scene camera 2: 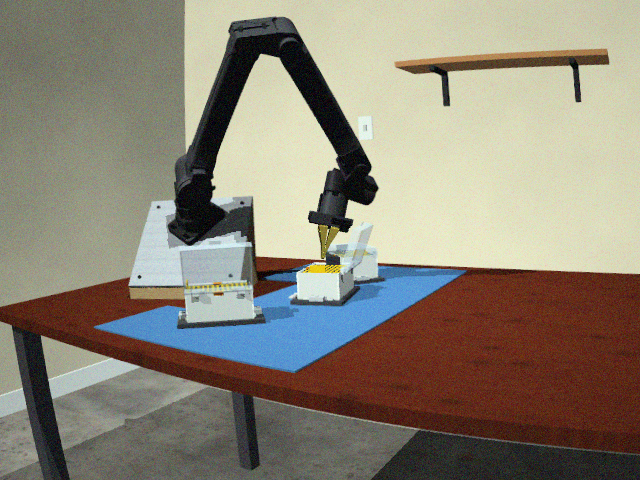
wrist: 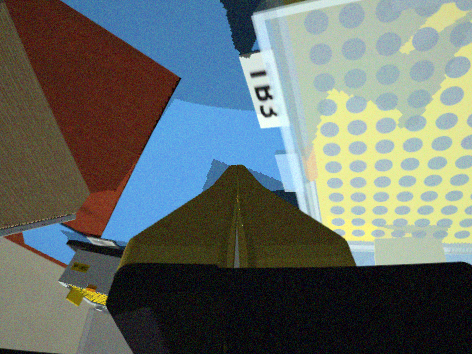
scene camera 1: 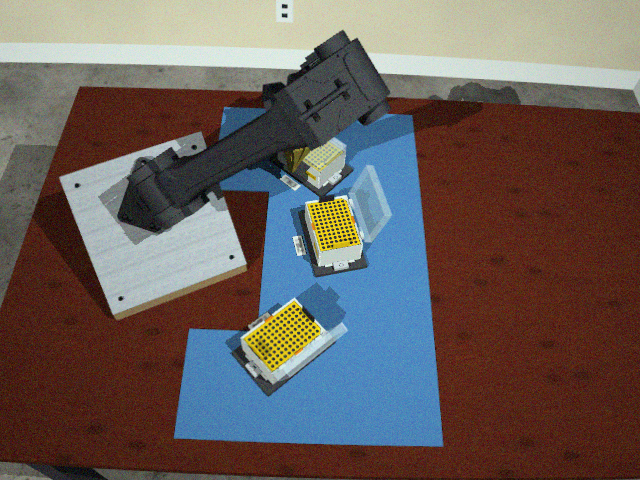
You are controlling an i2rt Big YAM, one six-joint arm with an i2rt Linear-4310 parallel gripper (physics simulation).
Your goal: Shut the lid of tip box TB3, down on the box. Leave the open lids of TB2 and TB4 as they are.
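Frame: origin at the arm's base, x ahead, y left, z up, level; centimetres.
Seen in the pictures: gripper, fingertip midpoint: [scene camera 2: 322, 258] [wrist: 236, 176] [scene camera 1: 291, 170]; arm's base, link origin: [scene camera 2: 197, 222] [scene camera 1: 150, 195].
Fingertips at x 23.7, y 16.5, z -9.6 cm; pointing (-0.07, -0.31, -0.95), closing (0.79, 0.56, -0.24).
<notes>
Pixels of each thing's top centre, then the offset from my fingertips to it. Level surfaces: height alone.
- TB3, top centre: [wrist: 395, 200] [scene camera 1: 308, 144] [scene camera 2: 345, 246] dz +2.3, dx +2.9, dy +5.6 cm
- TB2, top centre: [scene camera 1: 327, 222] [scene camera 2: 320, 265] dz +1.1, dx +8.4, dy -13.0 cm
- TB4, top centre: [wrist: 99, 302] [scene camera 1: 279, 328] [scene camera 2: 217, 282] dz +1.1, dx +1.7, dy -36.0 cm
- blue mat, surface height: dz -5.5 cm
- dark red table, surface height: dz -5.8 cm
TB3 [scene camera 1: 319, 179] [scene camera 2: 366, 268] is the back box. Its clear lid [scene camera 1: 328, 153] [scene camera 2: 370, 251] [wrist: 380, 150] lies over the yellow rack, flat or nearly flat; whether it is fully seated is unclear. My gripper [scene camera 1: 294, 166] [scene camera 2: 323, 256] [wrist: 236, 176] is shut and empty, pointing down beside TB3's label side, apart from the lid. TB2 [scene camera 1: 338, 253] [scene camera 2: 319, 285] is the middle box, its lid [scene camera 1: 370, 204] [scene camera 2: 358, 244] open. TB4 [scene camera 1: 258, 356] [scene camera 2: 219, 308] [wrist: 86, 272] is nearest the front, its lid [scene camera 1: 320, 345] [scene camera 2: 217, 263] upright and open. TB2 is hidden in the wrist view.
The boxes stand on dark bases on a blue mat [scene camera 1: 382, 361] [scene camera 2: 289, 346] [wrist: 195, 50]. The arm's pale mounting block [scene camera 1: 170, 279] [scene camera 2: 155, 258] stands left of them on the dark red table [scene camera 1: 516, 310] [scene camera 2: 491, 361]. The arm passes above the back of the mat.
</notes>
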